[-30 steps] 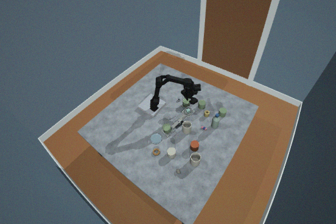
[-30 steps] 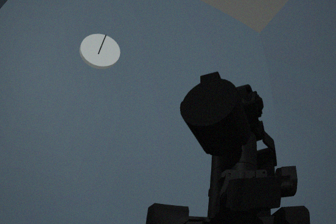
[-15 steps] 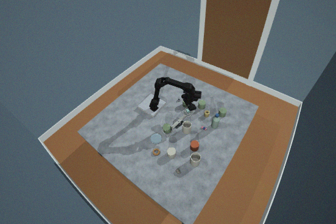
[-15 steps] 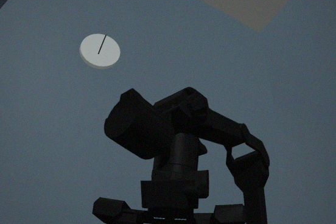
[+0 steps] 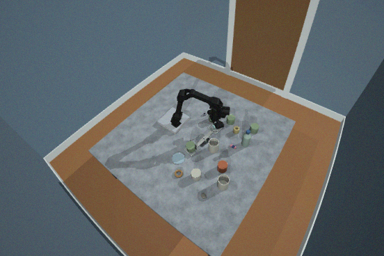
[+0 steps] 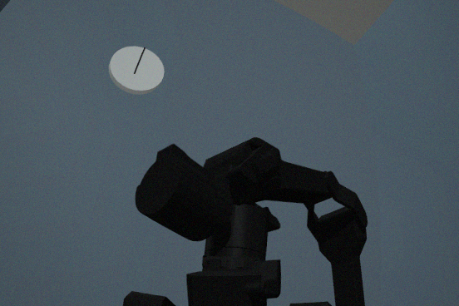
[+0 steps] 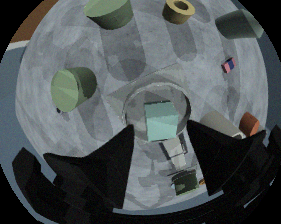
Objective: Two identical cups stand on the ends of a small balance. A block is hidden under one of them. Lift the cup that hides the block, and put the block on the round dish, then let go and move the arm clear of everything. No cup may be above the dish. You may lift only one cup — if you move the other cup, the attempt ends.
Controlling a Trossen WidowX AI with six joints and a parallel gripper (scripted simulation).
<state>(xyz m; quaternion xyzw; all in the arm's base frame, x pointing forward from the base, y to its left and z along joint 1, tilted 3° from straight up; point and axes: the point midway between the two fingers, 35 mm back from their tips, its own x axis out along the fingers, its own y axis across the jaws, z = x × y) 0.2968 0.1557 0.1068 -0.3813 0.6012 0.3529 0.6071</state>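
The teal block lies 1 cm below my gripper tip. Round my gripper tip: green bottle (26 cm ahead, 7 cm to the left, 1 cm above); then yellow ring (13 cm to the left, 13 cm ahead, 8 cm below); then small balance (12 cm to the right, 6 cm below, 1 cm behind).
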